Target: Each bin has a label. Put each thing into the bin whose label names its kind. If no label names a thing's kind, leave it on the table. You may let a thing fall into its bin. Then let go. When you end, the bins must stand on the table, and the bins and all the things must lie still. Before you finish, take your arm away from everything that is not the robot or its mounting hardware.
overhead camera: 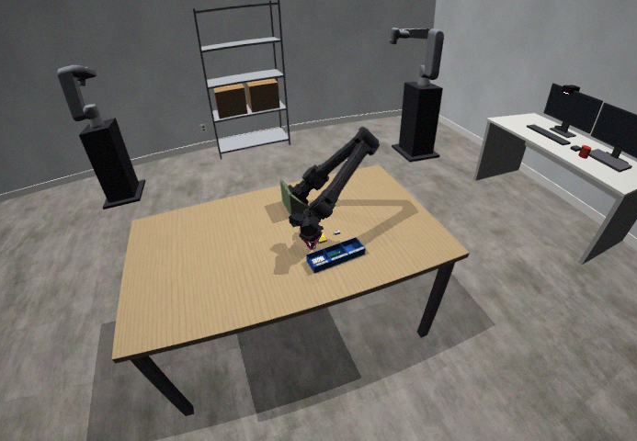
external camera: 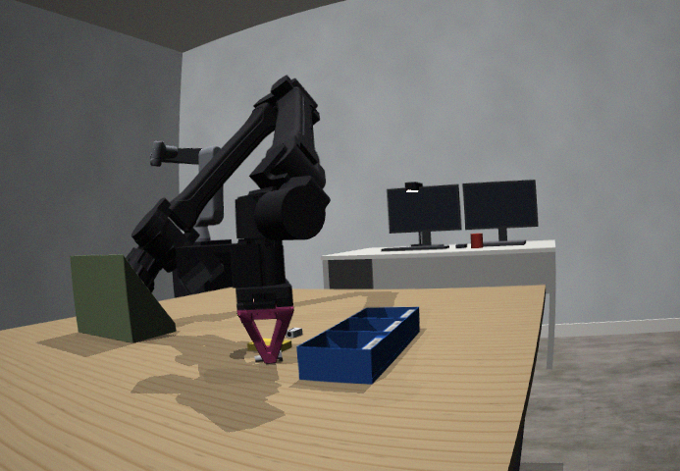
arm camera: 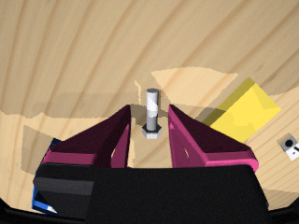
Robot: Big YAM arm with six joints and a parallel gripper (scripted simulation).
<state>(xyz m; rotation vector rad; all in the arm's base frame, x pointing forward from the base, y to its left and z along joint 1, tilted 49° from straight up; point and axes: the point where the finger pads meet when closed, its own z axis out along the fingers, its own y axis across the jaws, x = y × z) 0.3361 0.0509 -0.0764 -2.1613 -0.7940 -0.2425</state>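
Now: the bolt right at my hand. From my hand the other things lie so: blue three-part bin 10 cm ahead, 8 cm to the left, 1 cm above; yellow block 4 cm behind, 6 cm to the left, 1 cm below; green battery 9 cm ahead, 8 cm to the left.
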